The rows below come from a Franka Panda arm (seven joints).
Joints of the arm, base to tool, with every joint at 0 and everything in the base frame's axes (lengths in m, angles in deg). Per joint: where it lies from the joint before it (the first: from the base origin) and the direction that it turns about. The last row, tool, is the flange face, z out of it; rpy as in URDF.
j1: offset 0 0 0.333 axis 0 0 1
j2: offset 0 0 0 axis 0 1 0
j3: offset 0 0 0.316 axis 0 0 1
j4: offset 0.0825 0 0 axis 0 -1 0
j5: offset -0.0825 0 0.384 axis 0 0 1
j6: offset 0 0 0 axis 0 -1 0
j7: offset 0.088 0 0 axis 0 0 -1
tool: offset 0 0 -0.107 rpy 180 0 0
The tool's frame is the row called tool.
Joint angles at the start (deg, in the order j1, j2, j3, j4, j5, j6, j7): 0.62 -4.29 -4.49 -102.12 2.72 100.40 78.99
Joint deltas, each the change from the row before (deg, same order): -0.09 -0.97 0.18 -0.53 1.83 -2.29 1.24; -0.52 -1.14 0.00 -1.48 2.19 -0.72 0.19; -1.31 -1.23 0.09 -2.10 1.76 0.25 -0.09; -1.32 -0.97 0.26 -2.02 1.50 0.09 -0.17; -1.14 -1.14 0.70 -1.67 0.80 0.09 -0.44; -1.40 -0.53 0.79 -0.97 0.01 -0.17 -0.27; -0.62 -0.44 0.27 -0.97 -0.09 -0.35 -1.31; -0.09 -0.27 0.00 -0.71 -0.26 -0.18 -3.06
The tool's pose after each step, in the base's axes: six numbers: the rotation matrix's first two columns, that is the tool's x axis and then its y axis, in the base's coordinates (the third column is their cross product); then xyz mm. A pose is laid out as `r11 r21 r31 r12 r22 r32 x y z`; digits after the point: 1 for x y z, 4 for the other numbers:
0.0947 -0.9921 -0.0823 -0.9953 -0.0928 -0.0261 533.3 -29.3 582.0
0.0773 -0.9893 -0.1241 -0.9970 -0.0762 -0.0136 525.1 -30.1 579.4
0.0521 -0.9863 -0.1567 -0.9986 -0.0515 -0.0077 517.0 -38.0 573.8
0.0304 -0.9823 -0.1848 -0.9995 -0.0318 0.0046 509.7 -44.4 566.2
0.0269 -0.9797 -0.1986 -0.9995 -0.0292 0.0088 502.4 -45.9 562.9
0.0195 -0.9799 -0.1986 -0.9996 -0.0236 0.0184 497.9 -50.3 559.2
0.0348 -0.9792 -0.1998 -0.9987 -0.0414 0.0292 493.5 -52.6 554.5
0.0858 -0.9761 -0.1995 -0.9952 -0.0936 0.0299 490.6 -53.4 550.7

